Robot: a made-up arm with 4 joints. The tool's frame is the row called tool.
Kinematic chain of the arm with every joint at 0, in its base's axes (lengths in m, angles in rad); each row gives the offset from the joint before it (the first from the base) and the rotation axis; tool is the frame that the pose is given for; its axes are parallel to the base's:
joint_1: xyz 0 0 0.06 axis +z
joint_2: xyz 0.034 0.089 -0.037 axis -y
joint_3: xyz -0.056 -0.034 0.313 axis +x
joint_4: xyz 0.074 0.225 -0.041 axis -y
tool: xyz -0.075 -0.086 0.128
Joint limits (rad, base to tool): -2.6..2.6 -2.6..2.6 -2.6..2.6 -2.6..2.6
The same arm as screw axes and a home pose.
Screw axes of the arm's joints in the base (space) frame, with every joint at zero. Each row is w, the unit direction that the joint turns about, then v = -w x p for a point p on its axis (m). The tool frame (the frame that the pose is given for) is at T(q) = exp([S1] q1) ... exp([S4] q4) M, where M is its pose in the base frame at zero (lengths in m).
S1 = (0, 0, 1, 0, 0, 0)
S2 = (0, -1, 0, 0.023, 0, -0.034)
S3 = (1, 0, 0, 0, 0.336, -0.055)
S4 = (0, -1, 0, 0.295, 0, -0.052)
M =
1 0 0 -0.023
0 1 0 0.194
0 0 1 0.423
0 0 0 1
Joint limits (deg, base to tool): -148.97..148.97 -148.97..148.97 -148.97..148.97 -148.97..148.97

